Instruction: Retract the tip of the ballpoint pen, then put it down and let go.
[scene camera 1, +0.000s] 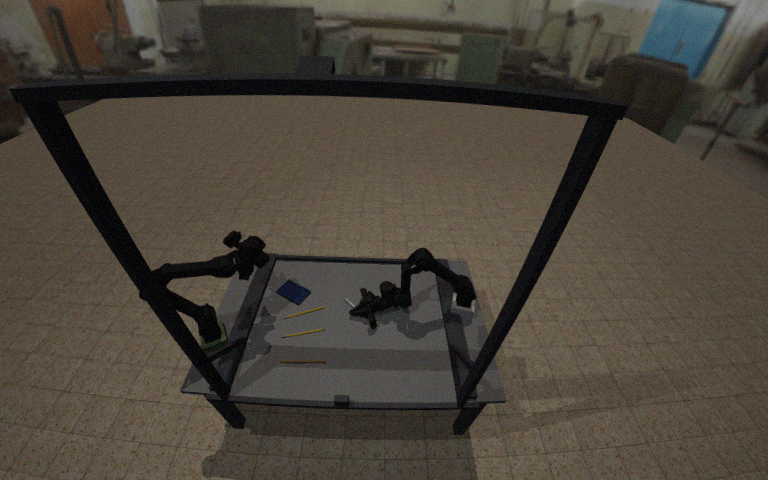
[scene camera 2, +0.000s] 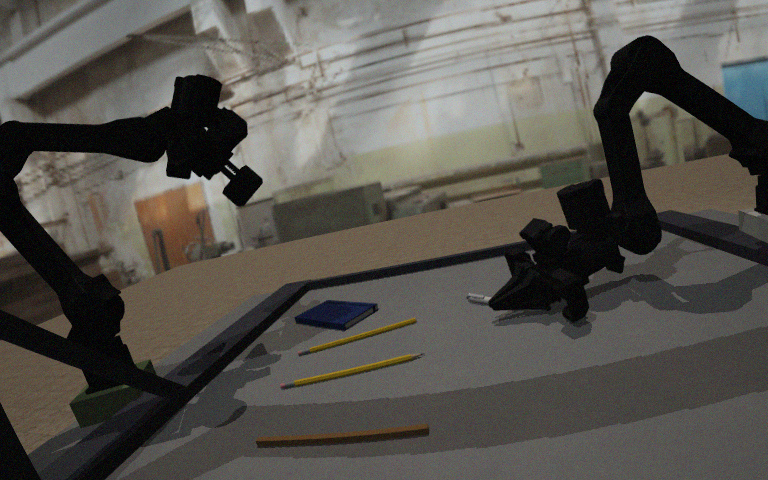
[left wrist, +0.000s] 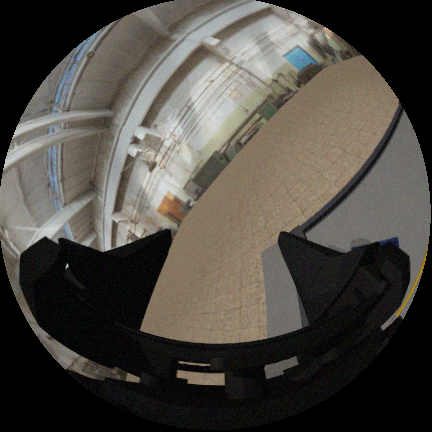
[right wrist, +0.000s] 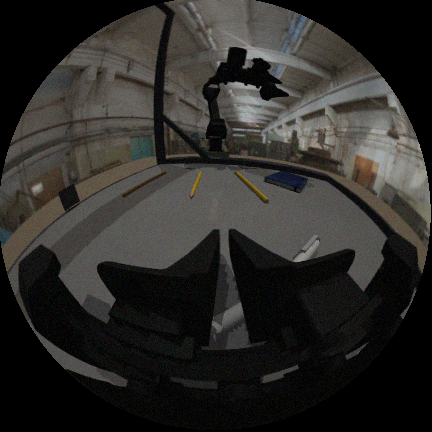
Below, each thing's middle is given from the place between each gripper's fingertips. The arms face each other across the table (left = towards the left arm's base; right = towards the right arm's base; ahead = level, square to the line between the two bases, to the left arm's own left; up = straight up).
My right hand is 40 mm short of the white ballpoint pen (right wrist: 229, 317), 30 mm to the left of it and 20 mm above it. Round my right hand: green object (scene camera 2: 91, 409): 40 mm behind, 570 mm to the left.
Right now the green object is 30 cm below my left hand, 26 cm behind it and 18 cm to the left of it. Round my left hand: white ballpoint pen: 42 cm to the right, 32 cm below, 17 cm behind.
